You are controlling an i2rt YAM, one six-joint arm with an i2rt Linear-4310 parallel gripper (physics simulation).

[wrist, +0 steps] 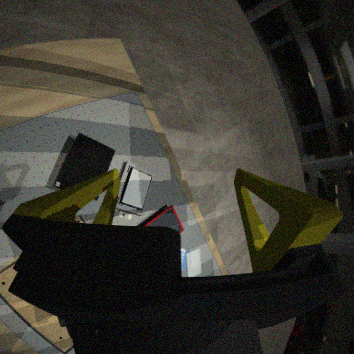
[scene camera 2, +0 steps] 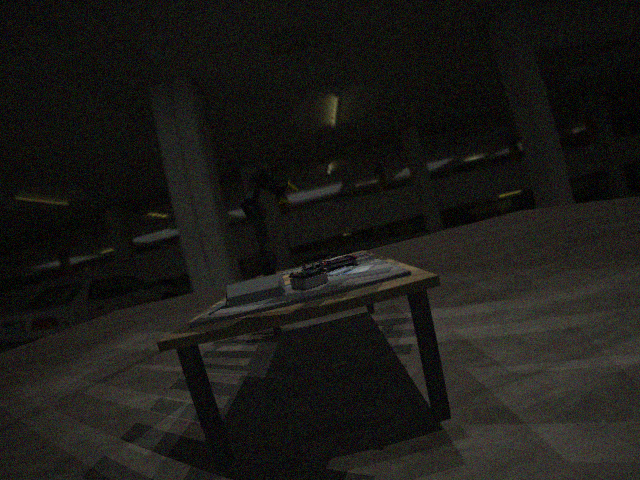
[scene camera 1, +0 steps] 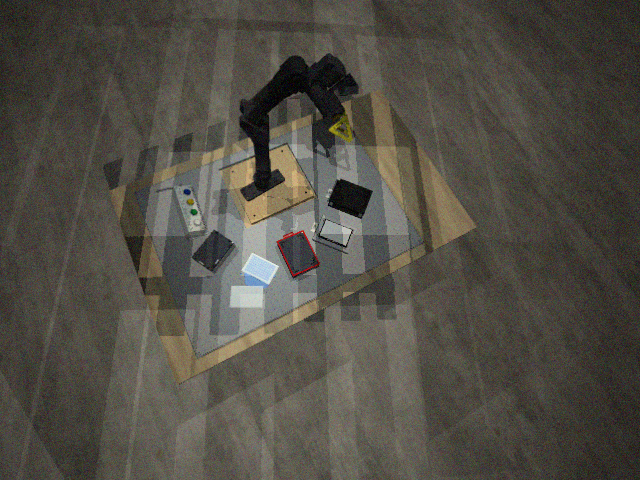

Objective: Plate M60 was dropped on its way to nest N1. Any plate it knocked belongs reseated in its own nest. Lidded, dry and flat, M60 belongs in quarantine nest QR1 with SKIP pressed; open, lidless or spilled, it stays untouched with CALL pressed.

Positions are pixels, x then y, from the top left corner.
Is my gripper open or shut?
Open.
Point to a lidded plate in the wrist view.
134,192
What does my gripper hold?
Nothing.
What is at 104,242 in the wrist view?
My gripper.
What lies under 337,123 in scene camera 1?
My gripper.
